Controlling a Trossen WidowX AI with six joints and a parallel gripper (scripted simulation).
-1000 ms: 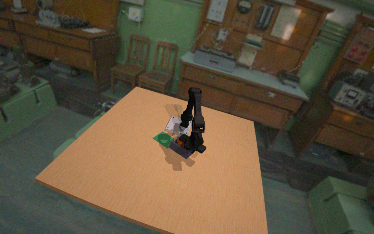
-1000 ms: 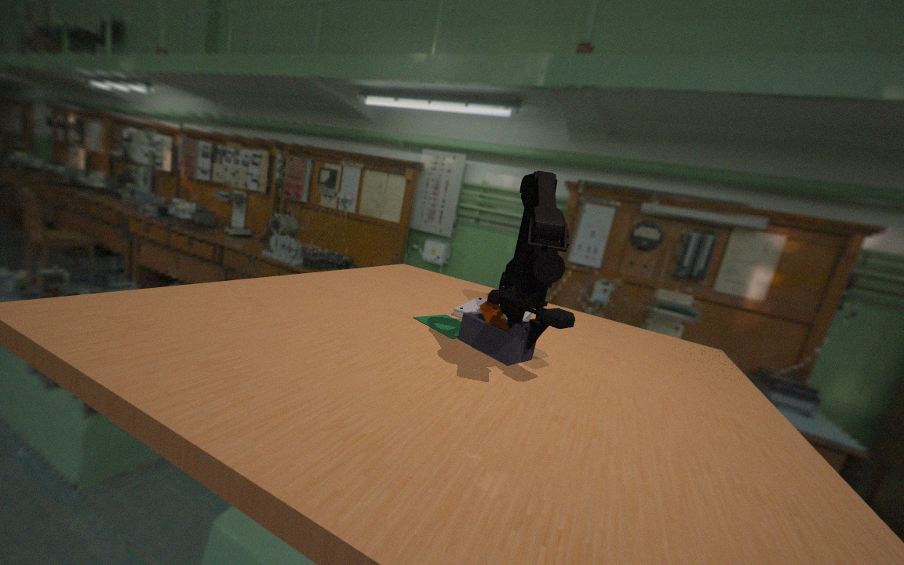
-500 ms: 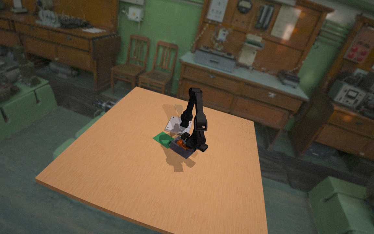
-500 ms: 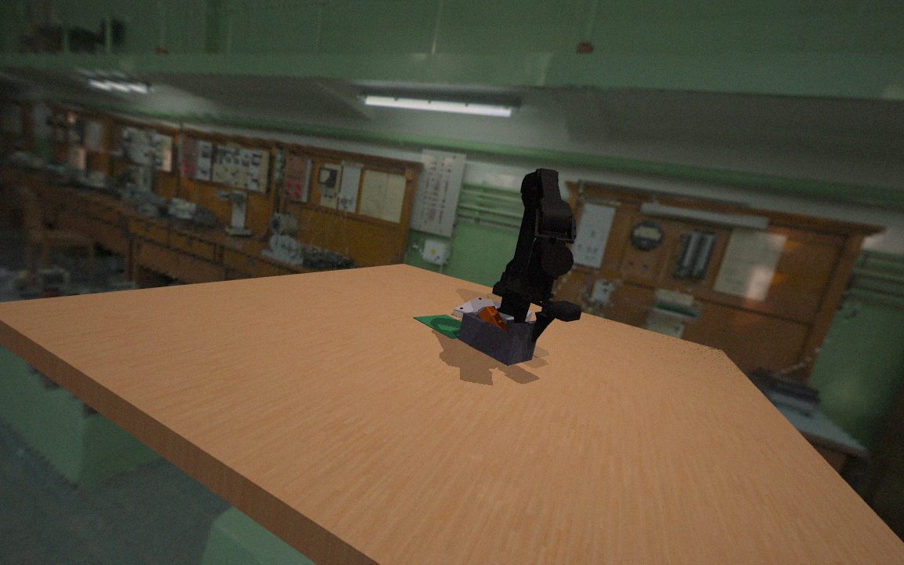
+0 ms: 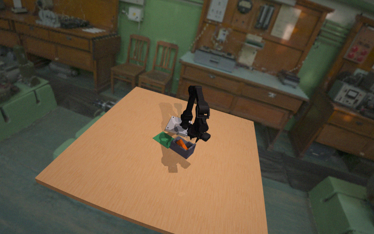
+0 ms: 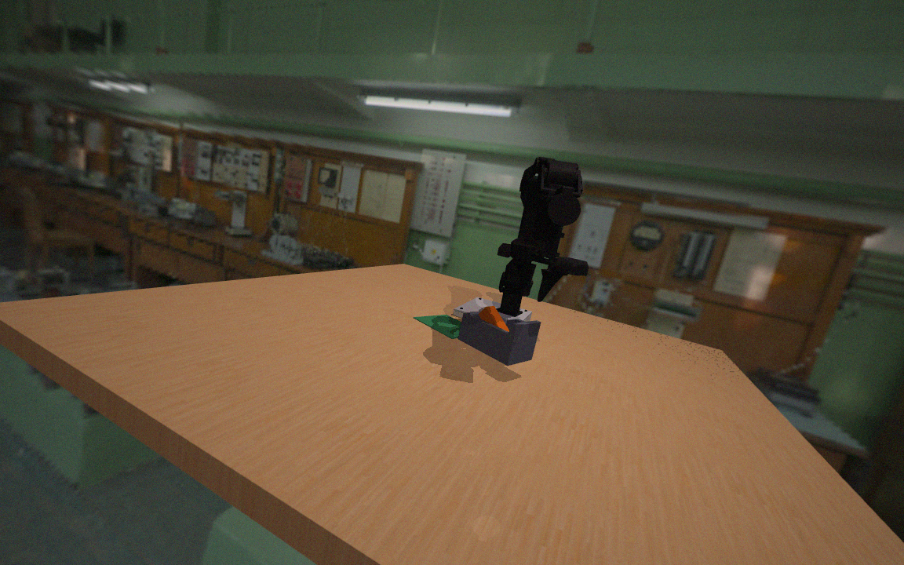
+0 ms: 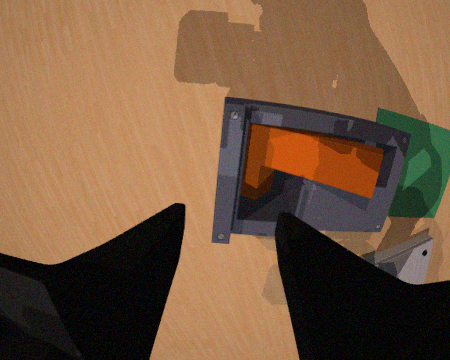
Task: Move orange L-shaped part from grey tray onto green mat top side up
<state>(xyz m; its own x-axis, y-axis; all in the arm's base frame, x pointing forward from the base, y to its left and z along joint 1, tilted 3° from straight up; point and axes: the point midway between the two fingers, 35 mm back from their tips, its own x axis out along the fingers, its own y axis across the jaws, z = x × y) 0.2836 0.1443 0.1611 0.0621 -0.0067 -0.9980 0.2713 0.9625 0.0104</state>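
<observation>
My gripper tip is now 20 mm past the orange L-shaped part, 40 mm to the left of it and 100 mm above it. Round my gripper tip: green mat (70 mm behind, 210 mm to the right, 160 mm below).
</observation>
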